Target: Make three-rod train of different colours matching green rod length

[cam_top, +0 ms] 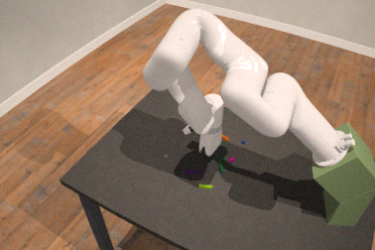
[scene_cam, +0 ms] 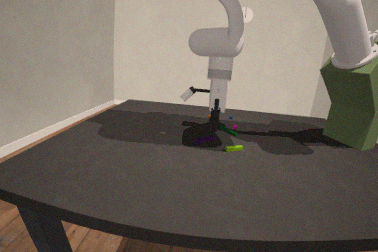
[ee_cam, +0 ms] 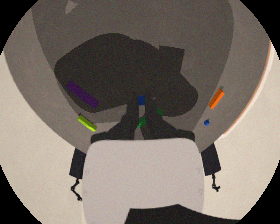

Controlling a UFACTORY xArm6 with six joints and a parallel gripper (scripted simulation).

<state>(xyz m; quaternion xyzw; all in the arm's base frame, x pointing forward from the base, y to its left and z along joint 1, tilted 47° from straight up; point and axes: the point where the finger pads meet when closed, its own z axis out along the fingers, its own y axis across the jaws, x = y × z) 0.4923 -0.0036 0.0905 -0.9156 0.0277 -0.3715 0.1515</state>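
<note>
My gripper is now 50 mm past the green rod, 10 mm to the left of it and 20 mm above it. From my hand the other things lie so: purple rod (10 mm ahead, 90 mm to the left, 20 mm below); then lime rod (70 mm behind, 120 mm to the left, 20 mm below); then magenta rod (80 mm behind, 50 mm to the right, 20 mm below).
</note>
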